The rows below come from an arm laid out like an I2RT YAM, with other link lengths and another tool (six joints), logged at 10 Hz.
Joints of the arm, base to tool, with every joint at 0 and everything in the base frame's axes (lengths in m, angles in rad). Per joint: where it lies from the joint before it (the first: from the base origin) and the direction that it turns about. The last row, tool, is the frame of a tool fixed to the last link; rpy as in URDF.
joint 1: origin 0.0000 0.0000 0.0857 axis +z
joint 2: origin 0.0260 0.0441 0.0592 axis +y
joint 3: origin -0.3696 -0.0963 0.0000 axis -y
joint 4: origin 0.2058 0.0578 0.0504 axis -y
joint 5: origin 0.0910 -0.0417 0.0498 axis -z
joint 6: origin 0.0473 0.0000 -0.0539 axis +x
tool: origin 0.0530 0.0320 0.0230 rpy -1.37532 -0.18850 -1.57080
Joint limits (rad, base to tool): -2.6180..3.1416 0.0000..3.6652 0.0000..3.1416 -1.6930..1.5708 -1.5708..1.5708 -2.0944..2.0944
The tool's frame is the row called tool.
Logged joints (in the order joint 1, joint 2, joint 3, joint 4, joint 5, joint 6), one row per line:
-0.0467 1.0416 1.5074 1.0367 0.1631 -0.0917
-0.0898 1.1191 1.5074 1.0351 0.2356 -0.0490
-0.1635 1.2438 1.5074 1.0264 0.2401 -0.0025
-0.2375 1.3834 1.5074 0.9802 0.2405 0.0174
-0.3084 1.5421 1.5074 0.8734 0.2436 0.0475
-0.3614 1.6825 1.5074 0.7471 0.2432 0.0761
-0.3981 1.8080 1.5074 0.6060 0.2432 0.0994
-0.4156 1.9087 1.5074 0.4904 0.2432 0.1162
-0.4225 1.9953 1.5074 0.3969 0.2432 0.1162
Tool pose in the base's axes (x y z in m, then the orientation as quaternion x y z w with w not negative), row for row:
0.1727 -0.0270 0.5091 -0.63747 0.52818 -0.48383 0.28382
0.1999 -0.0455 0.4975 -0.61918 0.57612 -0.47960 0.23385
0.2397 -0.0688 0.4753 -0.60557 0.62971 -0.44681 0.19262
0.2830 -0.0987 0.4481 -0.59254 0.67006 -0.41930 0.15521
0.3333 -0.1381 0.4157 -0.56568 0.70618 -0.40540 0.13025
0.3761 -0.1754 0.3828 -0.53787 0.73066 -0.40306 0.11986
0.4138 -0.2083 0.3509 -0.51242 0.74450 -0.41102 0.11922
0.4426 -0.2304 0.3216 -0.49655 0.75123 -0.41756 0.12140
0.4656 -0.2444 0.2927 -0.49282 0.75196 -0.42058 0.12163
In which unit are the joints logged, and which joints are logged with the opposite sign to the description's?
The joints are logged in radians. Opposite sign: joint 4.
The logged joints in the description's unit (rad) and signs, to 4 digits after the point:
-0.0467 1.0416 1.5074 -1.0367 0.1631 -0.0917
-0.0898 1.1191 1.5074 -1.0351 0.2356 -0.0490
-0.1635 1.2438 1.5074 -1.0264 0.2401 -0.0025
-0.2375 1.3834 1.5074 -0.9802 0.2405 0.0174
-0.3084 1.5421 1.5074 -0.8734 0.2436 0.0475
-0.3614 1.6825 1.5074 -0.7471 0.2432 0.0761
-0.3981 1.8080 1.5074 -0.6060 0.2432 0.0994
-0.4156 1.9087 1.5074 -0.4904 0.2432 0.1162
-0.4225 1.9953 1.5074 -0.3969 0.2432 0.1162

